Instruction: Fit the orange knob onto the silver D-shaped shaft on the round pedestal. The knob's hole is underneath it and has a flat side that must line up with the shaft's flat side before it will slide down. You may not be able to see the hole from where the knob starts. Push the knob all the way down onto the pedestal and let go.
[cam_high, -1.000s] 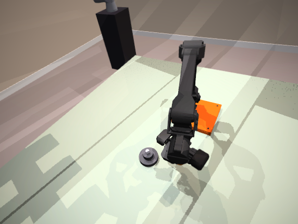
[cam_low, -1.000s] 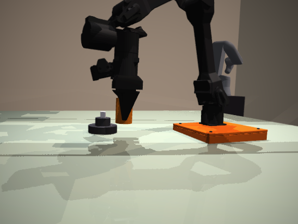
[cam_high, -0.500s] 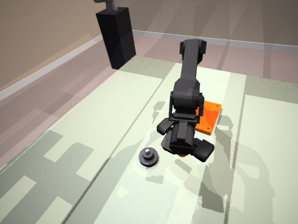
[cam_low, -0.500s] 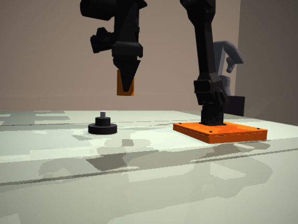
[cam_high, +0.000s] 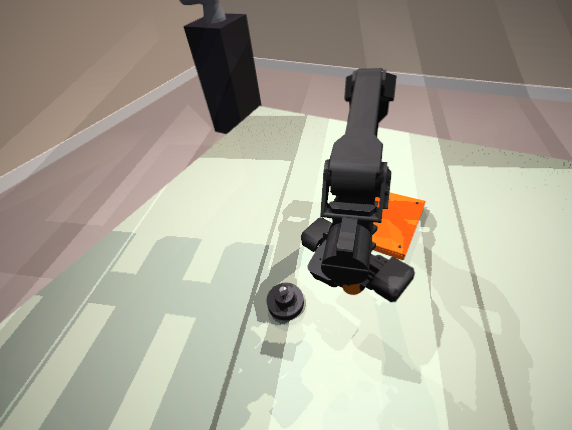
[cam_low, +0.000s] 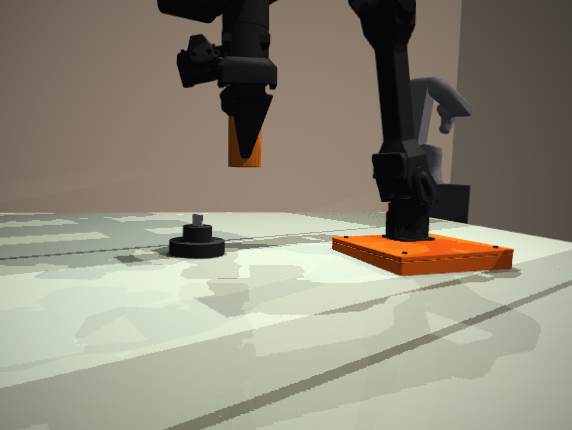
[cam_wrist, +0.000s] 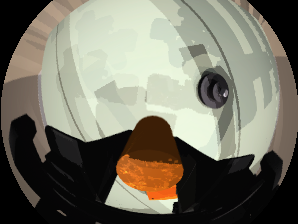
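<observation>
The orange knob is 30 mm above my gripper tip. The rest, counted from my gripper tip: round pedestal (140 mm to the right, 110 mm below, 30 mm ahead).
</observation>
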